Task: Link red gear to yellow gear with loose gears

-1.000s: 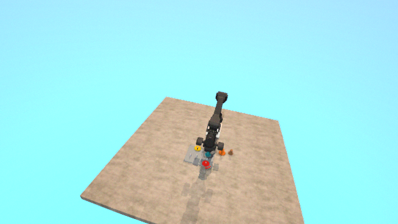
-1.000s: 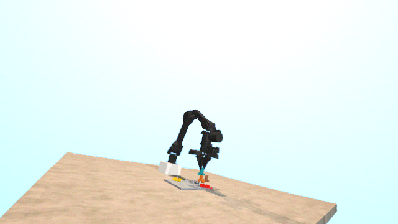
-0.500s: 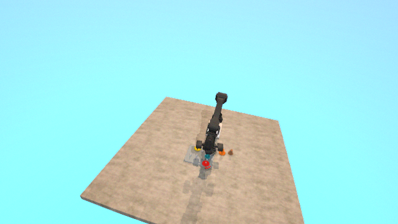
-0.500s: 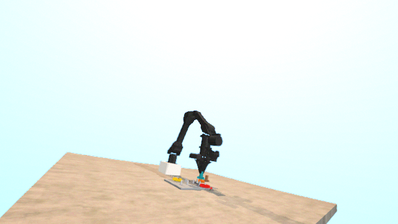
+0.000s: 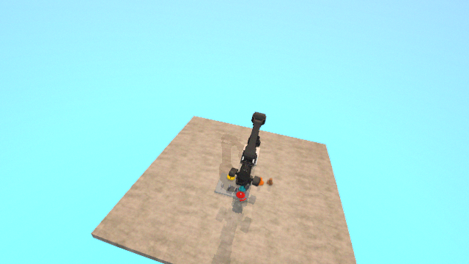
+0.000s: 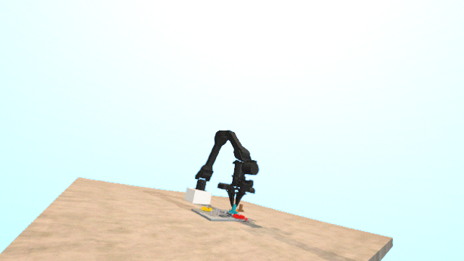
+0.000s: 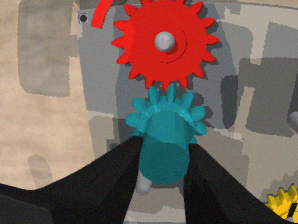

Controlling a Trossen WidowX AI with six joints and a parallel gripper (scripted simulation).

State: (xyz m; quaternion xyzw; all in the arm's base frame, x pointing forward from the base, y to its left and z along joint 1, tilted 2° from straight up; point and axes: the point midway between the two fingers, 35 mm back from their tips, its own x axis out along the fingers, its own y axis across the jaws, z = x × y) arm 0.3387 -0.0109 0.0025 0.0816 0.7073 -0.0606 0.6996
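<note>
Right now my gripper tip is 40 mm short of the red gear and 30 mm above it. Also, from my gripper tip: yellow gear 90 mm to the right, 90 mm behind, 30 mm below; teal gear 10 mm below; red arrow 70 mm ahead, 40 mm below, 20 mm to the left.
</note>
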